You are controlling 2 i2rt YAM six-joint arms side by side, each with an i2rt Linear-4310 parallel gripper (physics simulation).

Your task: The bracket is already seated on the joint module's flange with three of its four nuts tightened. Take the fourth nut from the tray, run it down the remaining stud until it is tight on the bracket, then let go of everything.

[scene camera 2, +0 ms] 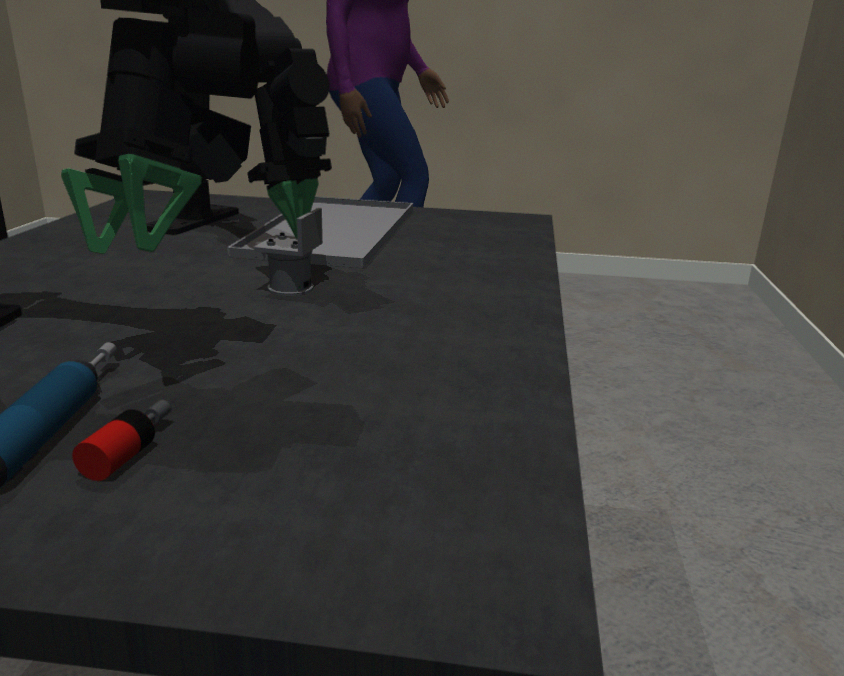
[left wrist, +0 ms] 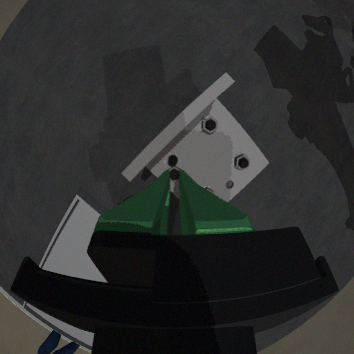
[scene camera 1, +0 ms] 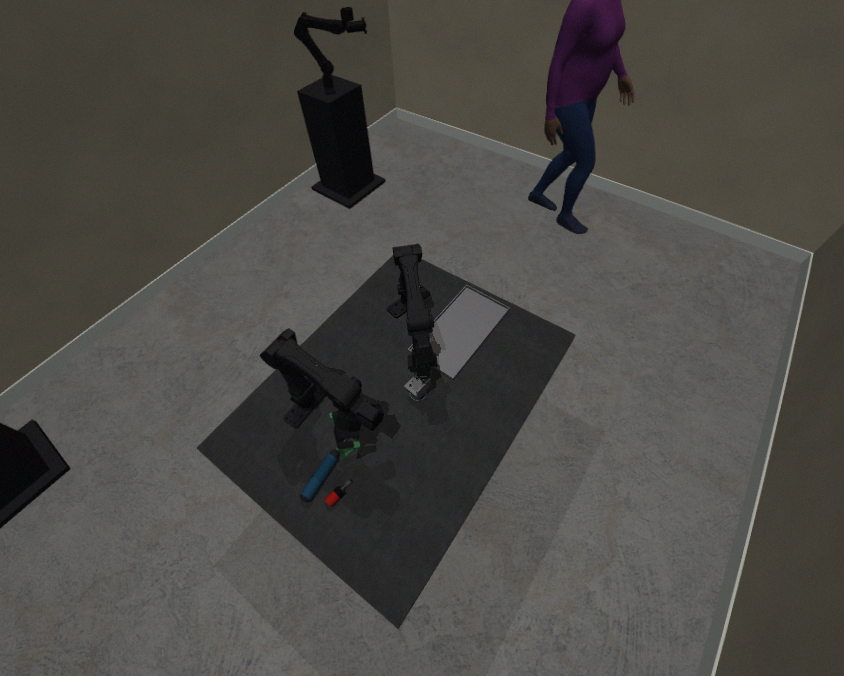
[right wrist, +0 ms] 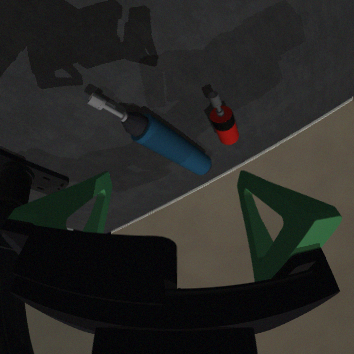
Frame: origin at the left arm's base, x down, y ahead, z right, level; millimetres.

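Seen in the pictures: left gripper, between the fingertips: (left wrist: 174,177) (scene camera 1: 423,381); right gripper, between the fingertips: (scene camera 2: 120,251) (scene camera 1: 341,444) (right wrist: 174,177); left arm's base, origin of its link: (scene camera 2: 194,221); right arm's base, origin of its link: (scene camera 1: 308,403) (right wrist: 18,169).
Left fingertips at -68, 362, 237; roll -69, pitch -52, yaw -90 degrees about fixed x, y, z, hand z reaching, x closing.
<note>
Offsets run from my left fingertips to a thing's top centre, as dx, dy, dz. "spot": to the spot under its first point.
The grey bracket (scene camera 1: 417,385) (scene camera 2: 309,230) (left wrist: 200,150) sits flat on the round joint module @(-6, -5, +26) (scene camera 2: 287,272), its upright plate standing. One tightened nut @(spot: -6, +14, +41) (left wrist: 209,125) (scene camera 2: 295,243) and another @(spot: -6, -20, +45) (left wrist: 242,162) (scene camera 2: 270,242) show clearly; a third nut @(-3, -25, +10) (scene camera 2: 282,235) is nearly hidden by a finger in the left wrist view. My left gripper (scene camera 2: 296,233) (left wrist: 174,177) is shut on the fourth nut @(-4, +2, +2) (left wrist: 174,174) at the bracket's corner by the upright plate. A dark round top @(spot: -6, +11, +7) (left wrist: 172,160) shows right beside it; I cannot tell how they are seated. My right gripper (scene camera 2: 123,248) (right wrist: 174,177) is open and empty.
The shallow tray @(+52, -103, -294) (scene camera 1: 472,327) (scene camera 2: 355,225) (left wrist: 75,240) lies behind the joint module. A blue driver @(+27, -2, +443) (scene camera 1: 319,476) (scene camera 2: 43,411) (right wrist: 170,145) and a short red driver @(+34, +92, +455) (scene camera 1: 333,497) (scene camera 2: 109,447) (right wrist: 227,132) lie below the right gripper. A person (scene camera 1: 588,56) (scene camera 2: 369,42) stands beyond the table.
</note>
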